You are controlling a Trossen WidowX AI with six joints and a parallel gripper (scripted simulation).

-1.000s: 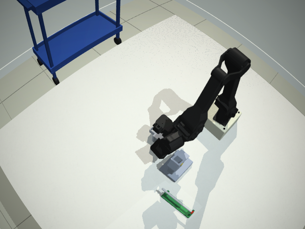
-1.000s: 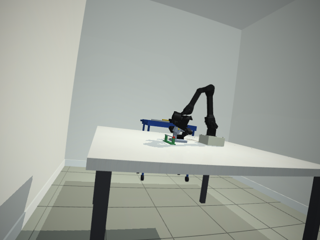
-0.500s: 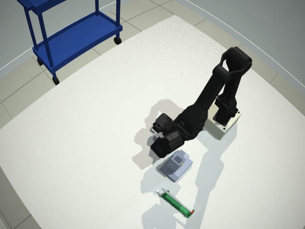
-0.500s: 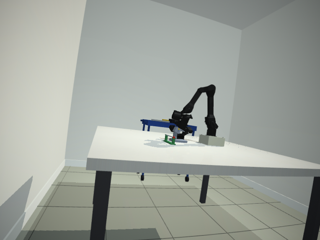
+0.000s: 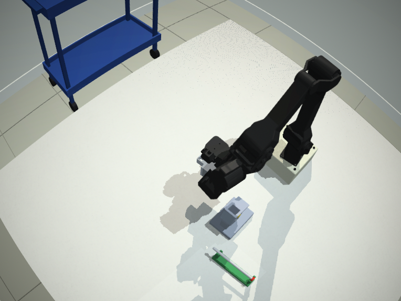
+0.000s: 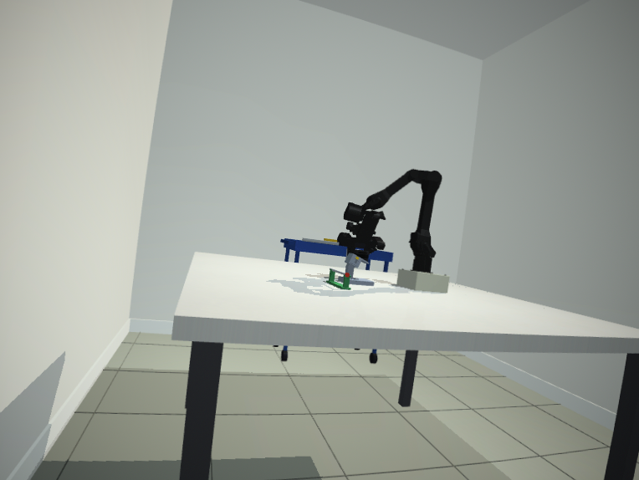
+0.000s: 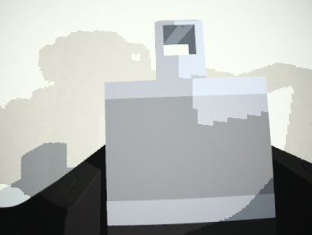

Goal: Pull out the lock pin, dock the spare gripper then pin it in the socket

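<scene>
Now: the grey mount 60 mm ahead of my gripper tip, 120 mm to the left of it and 30 mm below it. The rest, counted from my gripper tip: spare gripper 20 mm above; green holder 180 mm ahead, 220 mm to the left, 60 mm below.
</scene>
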